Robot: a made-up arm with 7 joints.
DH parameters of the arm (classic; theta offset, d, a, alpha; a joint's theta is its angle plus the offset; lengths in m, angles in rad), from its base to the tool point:
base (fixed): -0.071 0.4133 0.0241 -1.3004
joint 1: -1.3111 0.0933 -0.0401 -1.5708
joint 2: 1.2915 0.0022 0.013 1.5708
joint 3: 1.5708 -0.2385 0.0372 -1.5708
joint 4: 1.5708 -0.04 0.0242 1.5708
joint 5: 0 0.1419 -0.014 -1.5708
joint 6: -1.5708 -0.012 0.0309 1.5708
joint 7: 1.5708 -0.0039 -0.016 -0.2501
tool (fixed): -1.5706 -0.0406 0 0
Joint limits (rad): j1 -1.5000..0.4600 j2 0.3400..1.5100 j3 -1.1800..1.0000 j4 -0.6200..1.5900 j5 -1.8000..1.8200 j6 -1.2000..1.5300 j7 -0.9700..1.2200
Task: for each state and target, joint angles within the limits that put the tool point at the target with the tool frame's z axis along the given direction. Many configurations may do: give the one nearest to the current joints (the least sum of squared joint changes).
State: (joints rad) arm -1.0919 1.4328 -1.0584 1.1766 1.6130 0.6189 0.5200
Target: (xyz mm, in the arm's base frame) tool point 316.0 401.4 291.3 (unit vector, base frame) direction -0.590 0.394 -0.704
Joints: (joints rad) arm -0.9458 1.3724 -1.1800 0.7770 1.8200 0.2006 0.4381
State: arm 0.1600 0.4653 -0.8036 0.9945 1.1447 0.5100 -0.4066
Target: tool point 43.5 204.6 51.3 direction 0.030 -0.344 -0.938
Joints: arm -0.2887 0.3904 -0.7356 1.3108 1.2676 1.2337 -0.4573
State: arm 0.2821 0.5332 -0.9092 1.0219 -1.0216 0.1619 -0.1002
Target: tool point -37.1 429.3 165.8 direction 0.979 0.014 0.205
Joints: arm 0.1182 1.3514 -0.6929 0.9085 -1.1736 0.3318 -0.2519
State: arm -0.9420 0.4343 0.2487 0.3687 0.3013 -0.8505 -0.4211
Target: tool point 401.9 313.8 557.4 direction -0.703 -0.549 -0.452
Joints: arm -1.4156 1.1605 0.3167 0.7980 0.1226 -1.1402 -0.5559
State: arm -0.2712 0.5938 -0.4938 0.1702 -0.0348 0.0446 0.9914
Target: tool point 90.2 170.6 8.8 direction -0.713 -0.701 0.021
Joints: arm -0.1717 0.7230 -1.0154 0.2596 0.8548 0.1261 1.1098
